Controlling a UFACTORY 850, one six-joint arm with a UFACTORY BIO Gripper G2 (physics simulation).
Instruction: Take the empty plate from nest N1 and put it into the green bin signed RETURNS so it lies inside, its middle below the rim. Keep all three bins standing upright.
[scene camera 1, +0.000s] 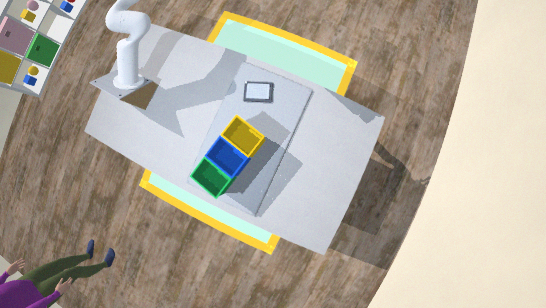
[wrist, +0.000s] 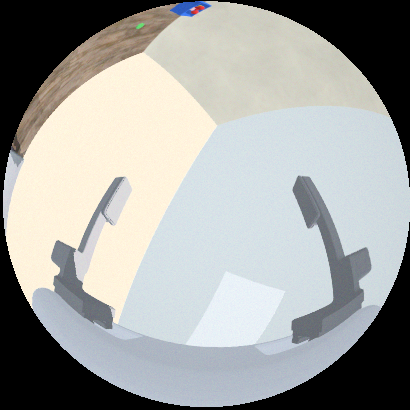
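A light plate (scene camera 1: 258, 91) lies in a dark rectangular nest (scene camera 1: 273, 93) on the grey board, in scene camera 1. No label is readable there. The green bin (scene camera 1: 212, 177) stands upright at the near end of a row of three touching bins, beside the blue bin (scene camera 1: 227, 156), with the yellow bin (scene camera 1: 243, 135) at the end nearer the plate. No contents can be made out in the green bin. My gripper (wrist: 212, 201) is wide open and empty in the wrist view, facing walls; it is outside scene camera 1, so its distance from the plate cannot be told.
The grey board (scene camera 1: 292, 102) lies on the pale table (scene camera 1: 330, 165). The arm (scene camera 1: 129, 62) stands at the table's upper left and reaches out of the picture. Yellow-edged floor zones (scene camera 1: 280, 45) (scene camera 1: 210, 212) flank the table. A person (scene camera 1: 30, 290) is at lower left, a shelf at upper left.
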